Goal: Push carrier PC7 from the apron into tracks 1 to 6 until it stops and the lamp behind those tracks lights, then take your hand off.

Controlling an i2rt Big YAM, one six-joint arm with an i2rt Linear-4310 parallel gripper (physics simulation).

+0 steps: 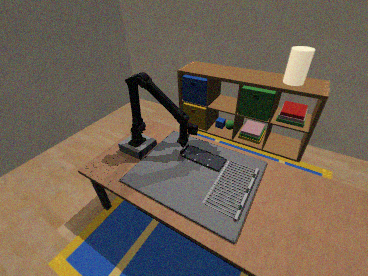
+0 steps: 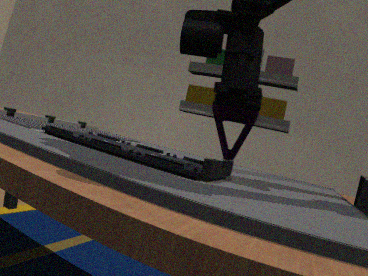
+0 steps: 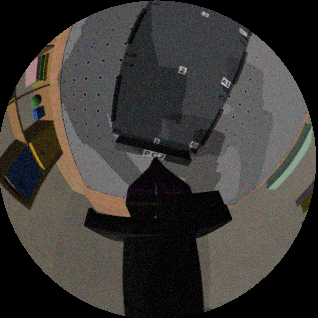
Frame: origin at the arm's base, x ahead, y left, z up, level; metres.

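Seen in the pictures: gripper, fingertip midpoint: (image 1: pixel 183 147) (image 2: pixel 228 159) (image 3: pixel 154 161); arm's base at its link origin: (image 1: pixel 137 142).
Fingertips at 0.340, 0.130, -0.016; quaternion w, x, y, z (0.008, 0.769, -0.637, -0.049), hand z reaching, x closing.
Pixels of each thing's top centre, then the offset from my fingertips to it, as dx, dy, dz. "spot": a spot on its surface instead. Level surfaces: height alone.
- Carrier PC7 at its top centre: (image 3: pixel 199 34) (image 2: pixel 133 137) (image 1: pixel 202 154) +0.167, -0.004, -0.003
- grey board at its surface level: dz -0.032
- PC7 label at a spot on its surface: (image 3: pixel 153 154) spot: +0.010, +0.004, -0.003
- wooden table at its surface level: dz -0.046
Carrier PC7 (image 1: pixel 204 157) (image 2: pixel 125 149) (image 3: pixel 145 100) is a long dark carrier flat on the grey board (image 1: pixel 165 175) (image 2: pixel 285 200). Its far end lies close to the entry ends of the rearmost pale tracks (image 1: pixel 231 190). Small dark lamps (image 1: pixel 247 190) (image 2: pixel 50 118) stand on the rail behind the tracks; none looks lit. My gripper (image 1: pixel 184 146) (image 2: pixel 229 156) (image 3: pixel 154 161) is shut and empty, pointing down, its tips low at the carrier's near end wall, by the PC7 label (image 3: pixel 153 154). Whether the tips touch the wall cannot be told. Track numbers are unreadable.
The arm's base (image 1: pixel 137 146) stands on the wooden table (image 1: pixel 300 220) at the board's left. A shelf unit (image 1: pixel 250 75) with bins and books stands behind the table, with a white cylinder (image 1: pixel 299 66) on top. Low stops or ridges line the carrier's long sides.
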